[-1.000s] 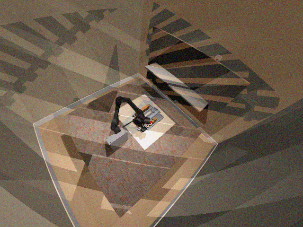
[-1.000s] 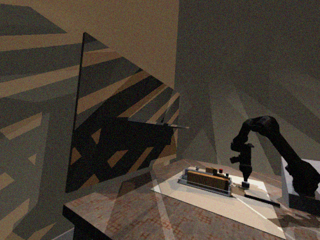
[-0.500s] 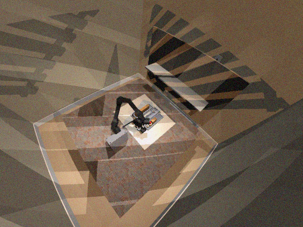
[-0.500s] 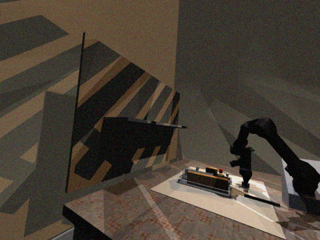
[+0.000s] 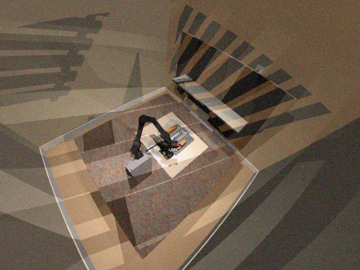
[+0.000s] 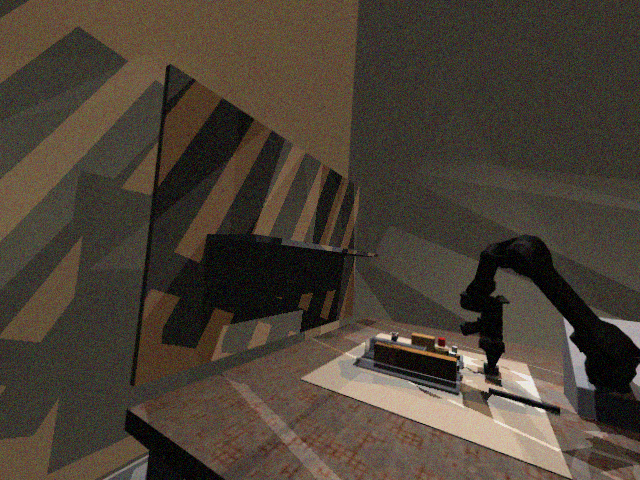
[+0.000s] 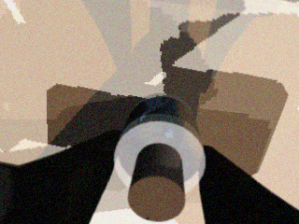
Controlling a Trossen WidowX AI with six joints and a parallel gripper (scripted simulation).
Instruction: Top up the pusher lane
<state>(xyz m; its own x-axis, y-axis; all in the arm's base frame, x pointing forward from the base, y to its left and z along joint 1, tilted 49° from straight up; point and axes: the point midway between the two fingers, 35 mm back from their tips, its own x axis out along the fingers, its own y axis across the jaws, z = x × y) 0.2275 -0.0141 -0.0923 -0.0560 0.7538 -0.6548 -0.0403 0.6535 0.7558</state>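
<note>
The thin black rod is 14 cm to the left of my gripper tip, 7 cm behind it and 2 cm below it. The rest, counted from my gripper tip: grey lane (25 cm ahead, 8 cm to the left, 1 cm below); then wall shelf (61 cm ahead, 34 cm above, 11 cm to the left).
</note>
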